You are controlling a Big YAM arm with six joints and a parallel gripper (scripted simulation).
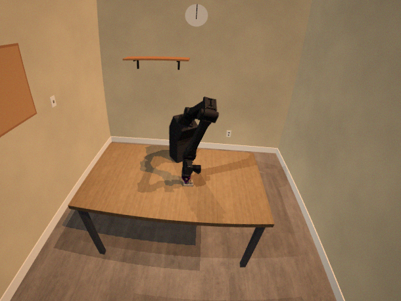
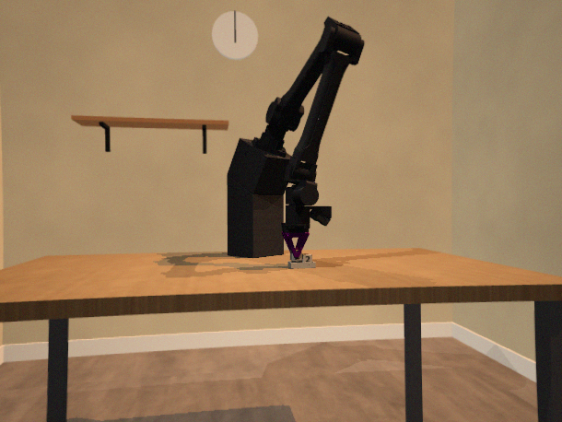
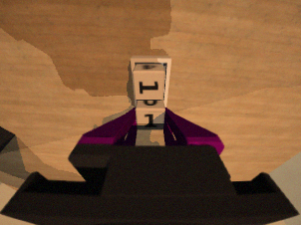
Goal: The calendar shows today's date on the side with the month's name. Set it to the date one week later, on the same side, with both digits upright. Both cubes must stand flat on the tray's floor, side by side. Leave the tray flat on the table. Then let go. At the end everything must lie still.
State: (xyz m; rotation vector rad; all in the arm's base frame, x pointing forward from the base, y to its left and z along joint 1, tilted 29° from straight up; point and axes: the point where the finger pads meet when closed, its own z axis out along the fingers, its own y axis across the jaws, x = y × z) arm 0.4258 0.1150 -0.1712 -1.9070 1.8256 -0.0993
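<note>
My hand is 20 mm to the right of the tray and 30 mm above it.
</note>
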